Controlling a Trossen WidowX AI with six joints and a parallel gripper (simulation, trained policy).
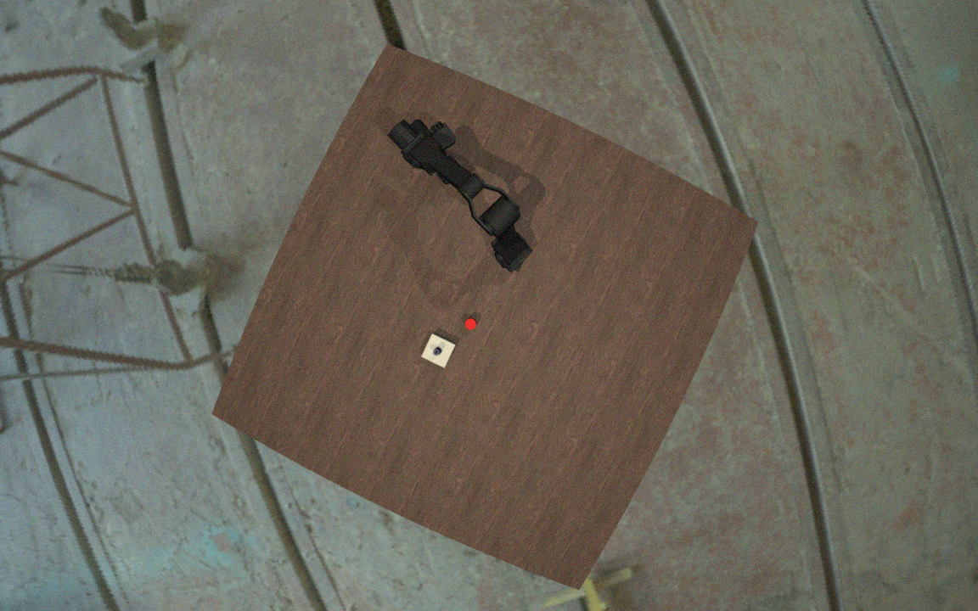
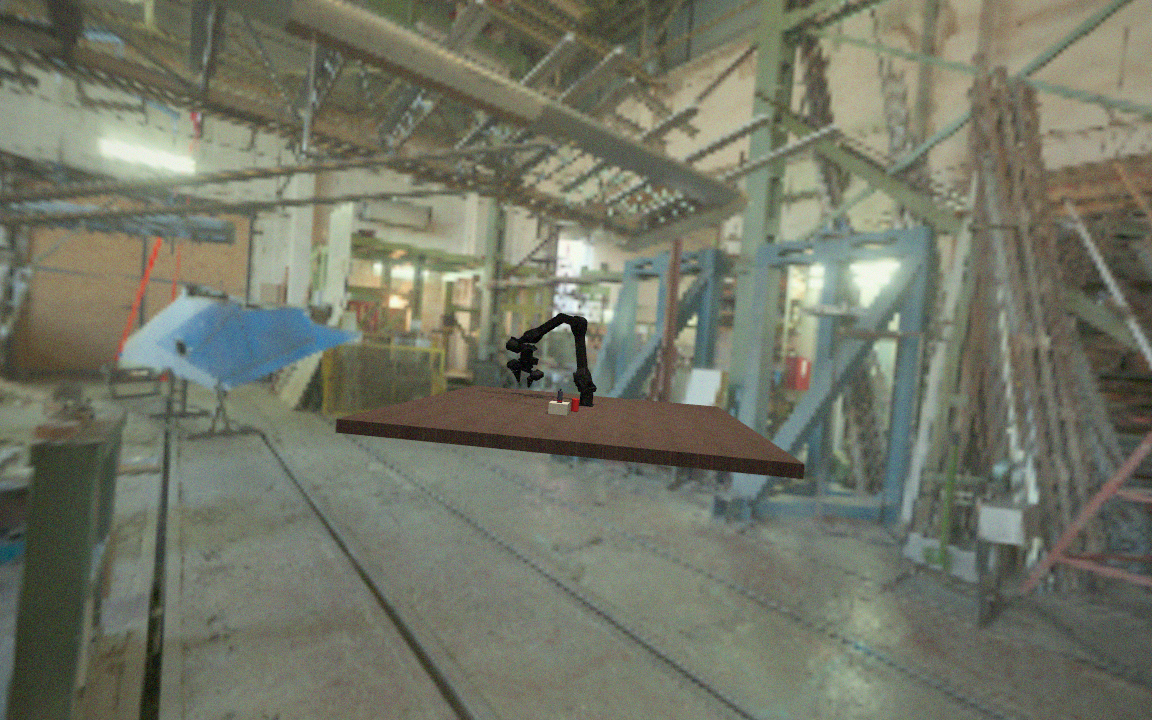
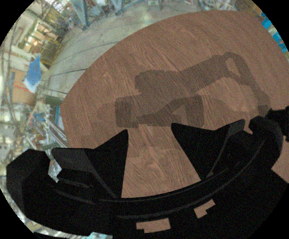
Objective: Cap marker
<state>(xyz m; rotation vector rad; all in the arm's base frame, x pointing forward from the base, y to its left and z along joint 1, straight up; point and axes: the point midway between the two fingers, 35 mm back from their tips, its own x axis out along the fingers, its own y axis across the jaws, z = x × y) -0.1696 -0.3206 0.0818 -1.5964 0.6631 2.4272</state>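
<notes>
My gripper tip is now 41 cm short of the red cap, 30 cm to the right of it and 3 cm above it. Round my gripper tip: holder block: 51 cm ahead, 25 cm to the left, 3 cm below.
</notes>
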